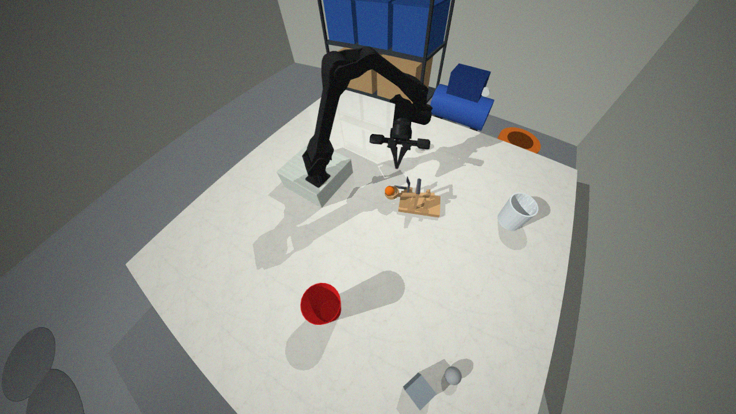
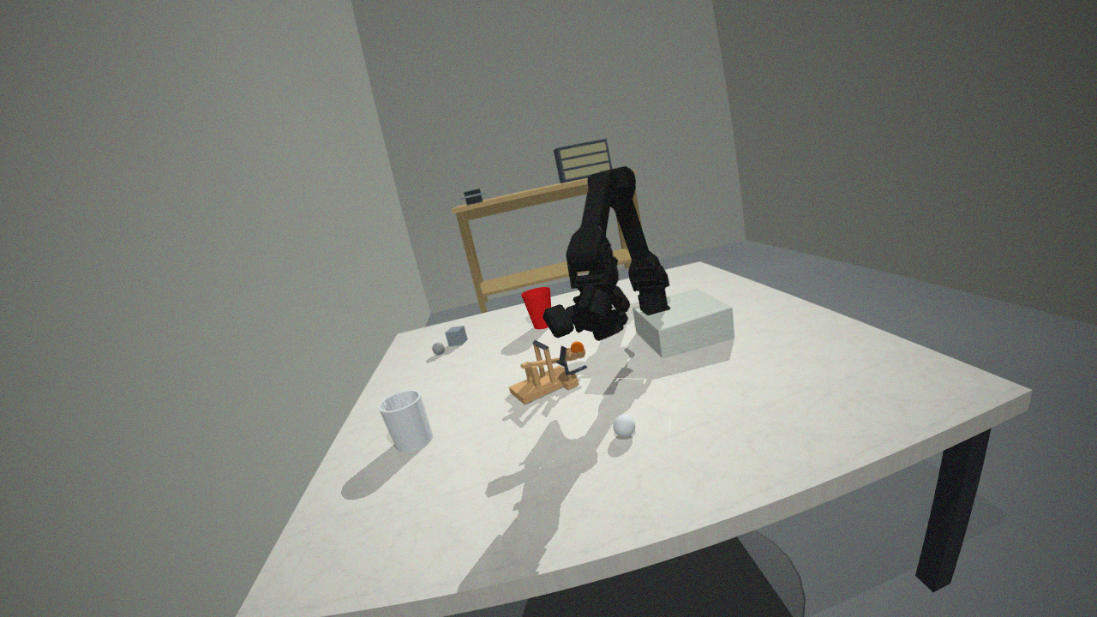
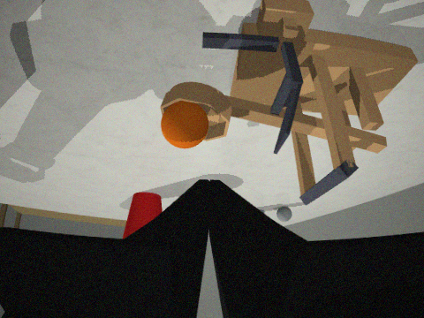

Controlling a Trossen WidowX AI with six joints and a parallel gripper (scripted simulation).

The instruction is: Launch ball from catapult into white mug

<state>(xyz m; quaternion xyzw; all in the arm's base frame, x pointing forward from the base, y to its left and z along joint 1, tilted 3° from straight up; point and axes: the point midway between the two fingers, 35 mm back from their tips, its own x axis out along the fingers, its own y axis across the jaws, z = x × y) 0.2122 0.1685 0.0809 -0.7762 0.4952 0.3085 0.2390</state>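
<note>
Now: the dark lever 7 cm below my gripper tip, 3 cm ahead of it and 1 cm to the left of it. From my gripper tip the other things lie so: orange ball (6 cm below, 5 cm to the right, 1 cm ahead); catapult (7 cm below, 7 cm ahead, 1 cm to the right); white ball (26 cm to the left, 10 cm below, 3 cm behind).
</note>
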